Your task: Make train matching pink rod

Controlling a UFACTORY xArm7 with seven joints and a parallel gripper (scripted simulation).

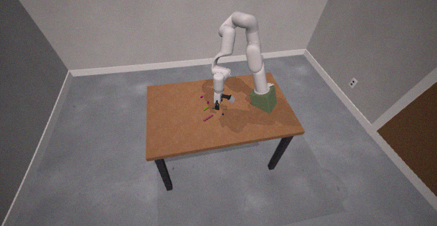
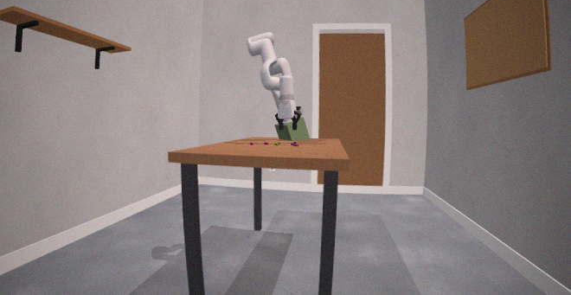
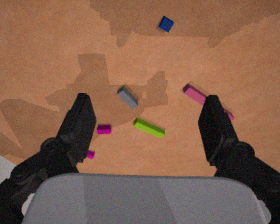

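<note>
Right now my hand is 80 mm above the blue rod, 40 mm to the right of it and 30 mm past it. From my hand the other things lie so: lime rod: 90 mm ahead, 80 mm below, 40 mm to the right; then pink rod: 90 mm ahead, 80 mm below, 50 mm to the left; then grey rod: 80 mm below, 40 mm to the right, 30 mm ahead.
</note>
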